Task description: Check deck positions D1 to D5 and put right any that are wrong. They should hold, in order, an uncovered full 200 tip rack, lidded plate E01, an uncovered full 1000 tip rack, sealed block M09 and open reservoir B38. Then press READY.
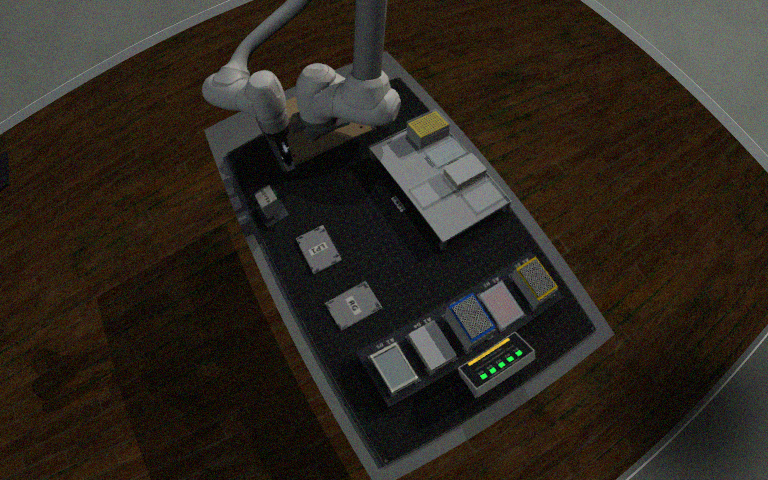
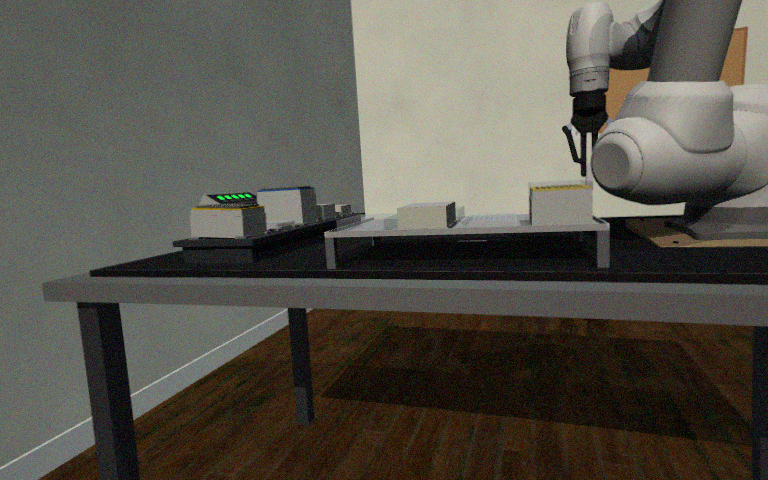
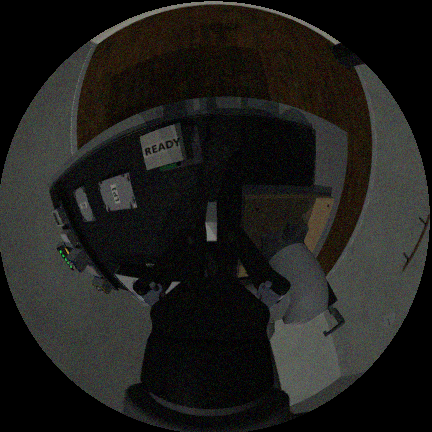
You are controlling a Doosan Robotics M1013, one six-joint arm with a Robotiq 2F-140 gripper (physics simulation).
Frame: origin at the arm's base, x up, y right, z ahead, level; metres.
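Seen in the pictures: gripper, fingertip midpoint: [image 1: 290, 168] [image 3: 212, 209]; arm's base, origin of the base link: [image 1: 320, 119] [image 2: 731, 231] [image 3: 281, 247].
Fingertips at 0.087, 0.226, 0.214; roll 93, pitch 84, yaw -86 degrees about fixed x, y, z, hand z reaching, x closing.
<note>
Pixels of each thing's middle, then the offset from my fingertips to it, as dx, dy, dz. "pt": a spot on its surface instead.
- yellow-rimmed tip rack, body centre: [image 2: 229, 220] [image 1: 535, 281] [image 3: 100, 285] -0.006, -0.404, +0.797
- pinkish-topped plate, body centre: [image 1: 502, 304] [image 3: 91, 270] -0.029, -0.281, +0.785
- blue-rimmed tip rack, body centre: [image 2: 287, 205] [image 1: 470, 322] [image 3: 76, 259] +0.007, -0.157, +0.774
- reservoir with a grey-blue surface, body centre: [image 1: 394, 368] [image 3: 58, 216] -0.026, +0.090, +0.754
- READY button, body centre: [image 3: 171, 147] [image 1: 269, 204] -0.038, +0.125, +0.058
- RG, body centre: [image 1: 353, 305] [image 3: 83, 204] -0.083, +0.073, +0.509
- panel, surface spot: [image 1: 498, 365] pt +0.037, -0.136, +0.930
At the deck, a yellow-rimmed tip rack [image 1: 536, 278] [image 2: 218, 223] stands at D1, a pinkish-topped plate [image 1: 501, 305] at D2, a blue-rimmed tip rack [image 1: 471, 318] [image 2: 286, 206] at D3, a pale block [image 1: 432, 346] at D4 and a reservoir with a grey-blue surface [image 1: 393, 367] at D5. Both racks look uncovered; the plate's lid and codes are too small to tell. The READY button [image 1: 265, 196] [image 3: 160, 147] has a pale top. My gripper [image 1: 288, 163] [image 2: 583, 173] [image 3: 212, 209] is shut and empty, above the table between the button and the arm's base.
A raised shelf [image 1: 444, 225] [image 2: 470, 232] bears another yellow-topped rack [image 1: 428, 127] [image 2: 560, 207], a pale block [image 1: 465, 169] [image 2: 424, 216] and flat plates. Pads LP1 [image 1: 329, 257] [image 3: 125, 185] and RG [image 1: 339, 312] lie between button and deck. A panel [image 1: 498, 365] shows green lights and a yellow bar.
</note>
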